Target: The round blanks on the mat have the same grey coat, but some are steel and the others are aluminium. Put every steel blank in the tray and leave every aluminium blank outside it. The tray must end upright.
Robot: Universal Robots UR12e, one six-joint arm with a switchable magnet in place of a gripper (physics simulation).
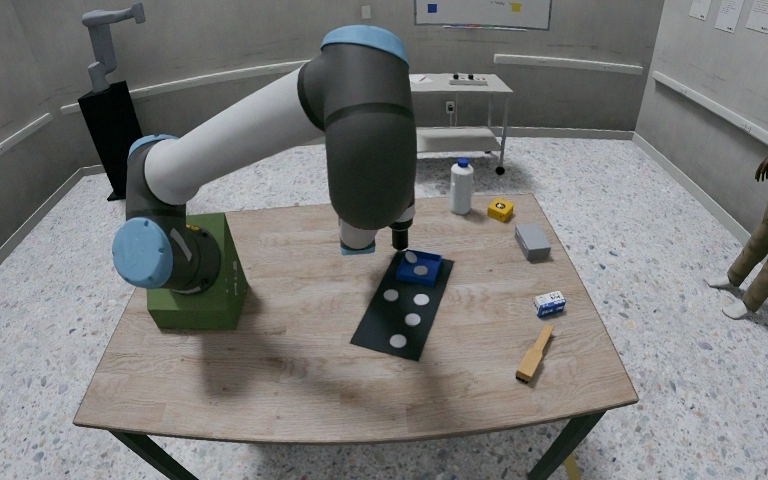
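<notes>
The blue tray point(401, 278) stands upright on the far end of the black mat point(373, 333). One grey round blank point(420, 270) lies in the tray. Another grey blank point(410, 256) is tilted at the tray's back left corner, seeming to lean on the wall there. Four blanks lie flat on the mat in front of the tray: one at the left point(390, 294), one at the right point(420, 299), one nearer point(412, 319) and one nearest point(398, 340). My magnet point(400, 249) is just behind and left of the tilted blank, apart from it as far as I can see, with nothing visible on its tip.
A white bottle point(461, 189), a yellow box point(500, 210), a grey box point(532, 242), a small blue and white box point(549, 304) and a wooden brush-like tool point(534, 355) stand or lie along the table's right side. My green base point(195, 311) is at the left.
</notes>
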